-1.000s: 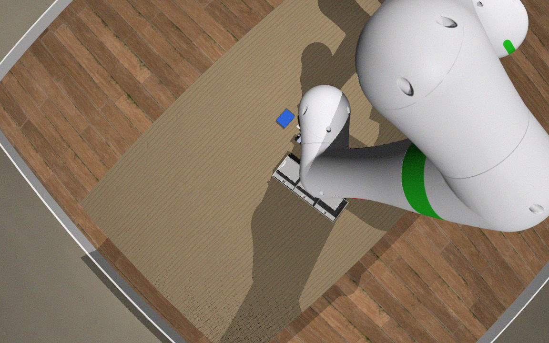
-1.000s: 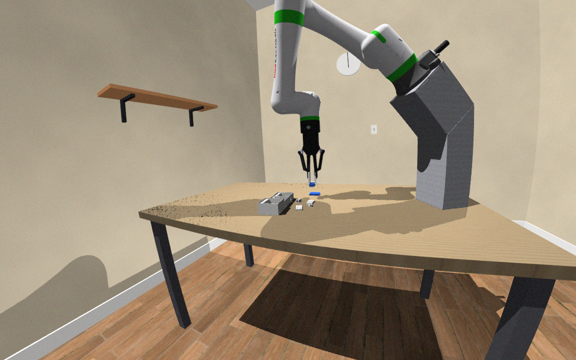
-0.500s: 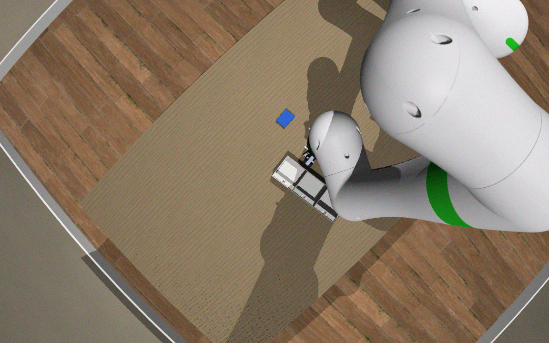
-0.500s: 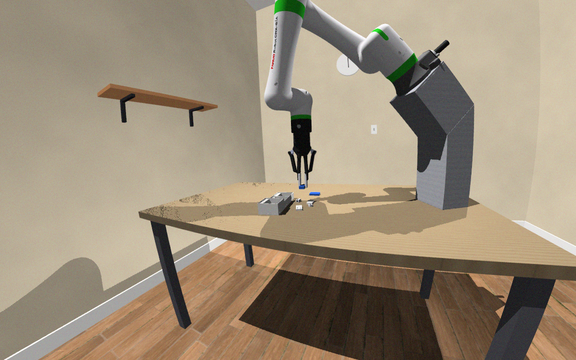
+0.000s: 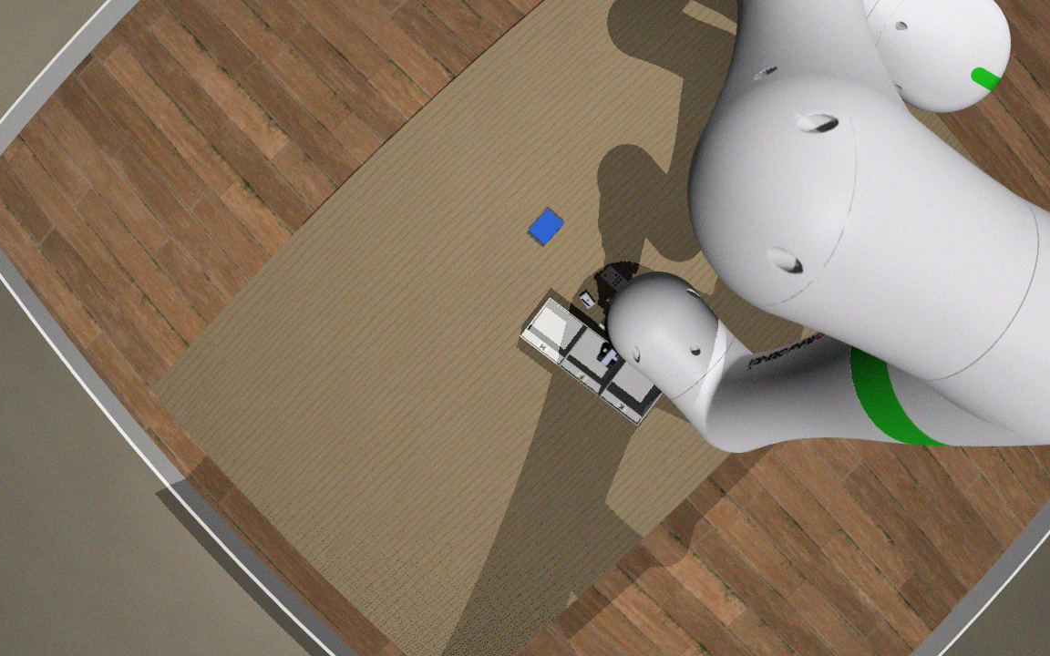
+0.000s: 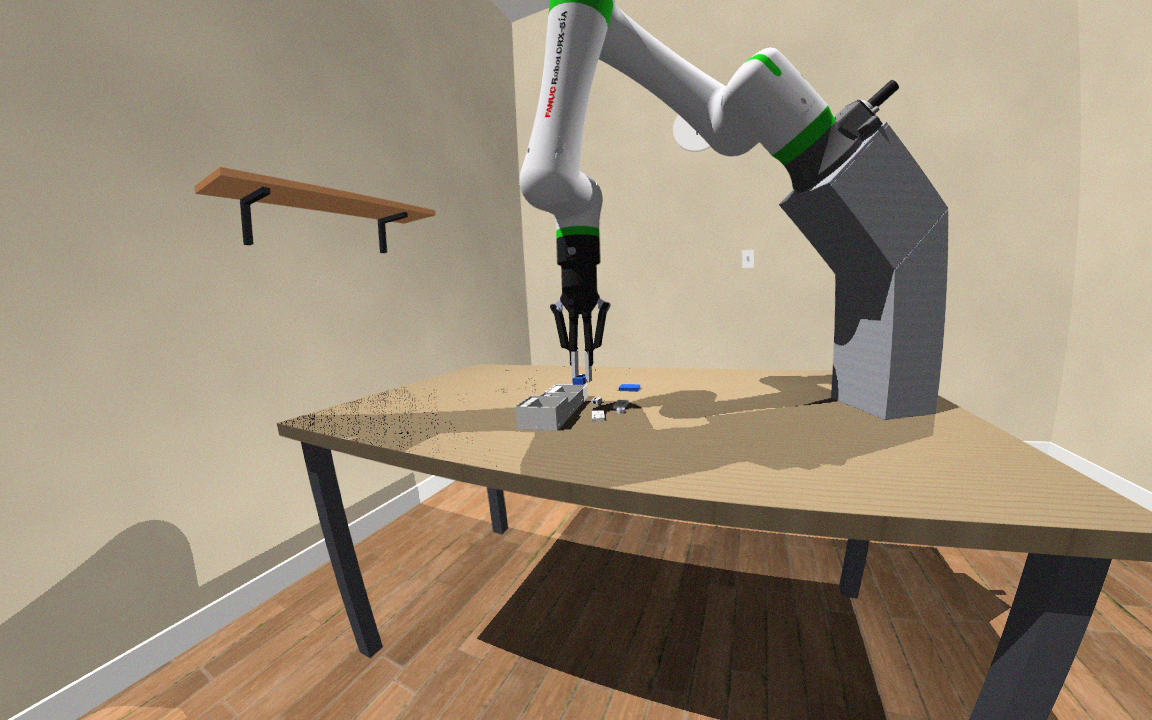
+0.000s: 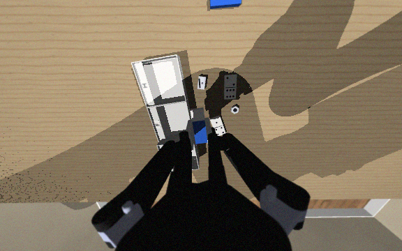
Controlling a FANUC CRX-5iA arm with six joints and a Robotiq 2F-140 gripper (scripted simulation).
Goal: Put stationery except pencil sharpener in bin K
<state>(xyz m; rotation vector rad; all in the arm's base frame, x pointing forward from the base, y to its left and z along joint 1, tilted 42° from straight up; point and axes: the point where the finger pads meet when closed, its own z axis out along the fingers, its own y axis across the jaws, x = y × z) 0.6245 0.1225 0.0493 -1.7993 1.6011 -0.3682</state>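
Right now the blue note pad is 30 mm behind my hand, 210 mm to the right of it and 100 mm below it. Also, from my hand: grey bin (60 mm ahead, 20 mm to the left, 80 mm below); silver pencil sharpener (70 mm to the right, 90 mm below); white eraser (30 mm below).
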